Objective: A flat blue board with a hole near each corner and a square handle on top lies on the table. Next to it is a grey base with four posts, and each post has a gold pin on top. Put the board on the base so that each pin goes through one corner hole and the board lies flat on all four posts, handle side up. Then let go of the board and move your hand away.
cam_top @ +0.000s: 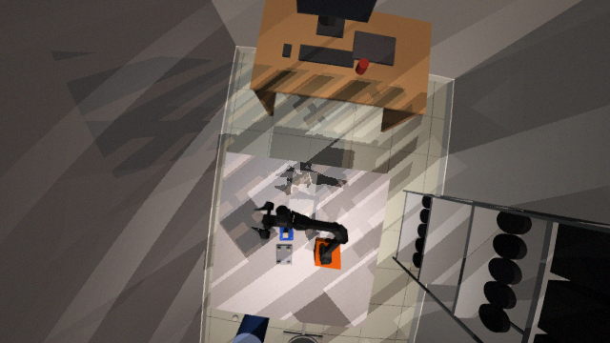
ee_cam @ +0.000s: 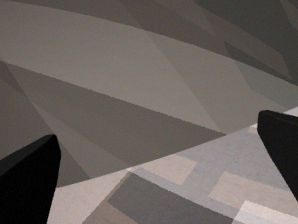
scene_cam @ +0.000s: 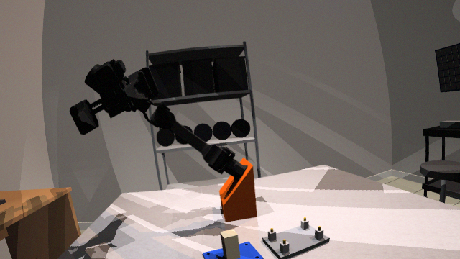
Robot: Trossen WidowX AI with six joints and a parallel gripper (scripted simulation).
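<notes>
Right now the flat blue board is 14 cm behind my gripper tip, 21 cm to the left of it and 39 cm below it. The rest, counted from my gripper tip: grey base (13 cm behind, 40 cm to the left, 40 cm below).
</notes>
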